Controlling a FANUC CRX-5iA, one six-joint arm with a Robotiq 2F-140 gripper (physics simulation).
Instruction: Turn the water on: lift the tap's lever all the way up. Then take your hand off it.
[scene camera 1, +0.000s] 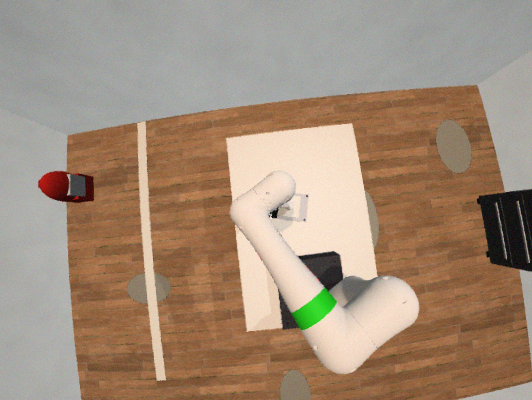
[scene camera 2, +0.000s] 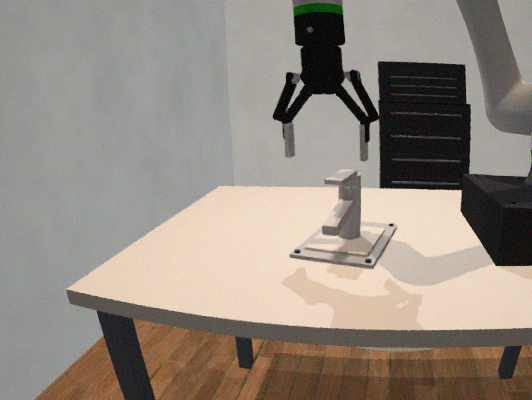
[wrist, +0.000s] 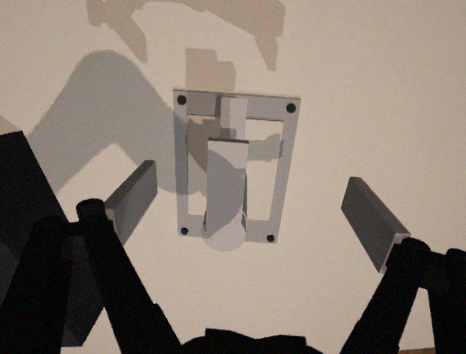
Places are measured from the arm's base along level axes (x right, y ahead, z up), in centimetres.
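Where they show: gripper, fingertip midpoint: (scene camera 2: 326, 158) (wrist: 250, 185).
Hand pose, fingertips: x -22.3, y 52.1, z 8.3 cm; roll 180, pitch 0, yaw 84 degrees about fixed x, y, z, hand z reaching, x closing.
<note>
Each offset is from my fingertips to the centre of the thing. "spot": to the spot under its first point. Level surfaces: height alone.
The grey tap @(spot: dz -11.9, dx +5.9, dy -4.0 cm) (scene camera 2: 353, 212) stands upright on a flat frame plate @(dz -18.5, dx +7.9, dy -2.8 cm) (scene camera 1: 304, 207) (scene camera 2: 382, 246) (wrist: 283, 175). Its flat lever @(dz -4.0, dx +2.9, dy -2.3 cm) (scene camera 2: 342, 176) (wrist: 227, 185) lies about level on top of the body, above the spout @(dz -11.3, dx +1.0, dy -2.1 cm) (scene camera 2: 337, 218) (wrist: 234, 112), and points the same way as it. My gripper (scene camera 2: 327, 158) (wrist: 250, 185) is open and empty, pointing down. Its fingertips are a little above the lever's height, apart from the tap. In the wrist view the lever lies between the two fingers, nearer the left one. In scene camera 1 the arm hides most of the gripper and part of the tap.
The tap's plate lies on a pale table @(dz -19.1 cm) (scene camera 1: 300, 155) (scene camera 2: 175, 260). The dark robot base block (scene camera 1: 322, 265) (scene camera 2: 510, 225) is on the same table. A black slatted unit (scene camera 1: 509, 232) (scene camera 2: 425, 145) stands beyond it. A red object (scene camera 1: 54, 186) is at the far left in scene camera 1.
</note>
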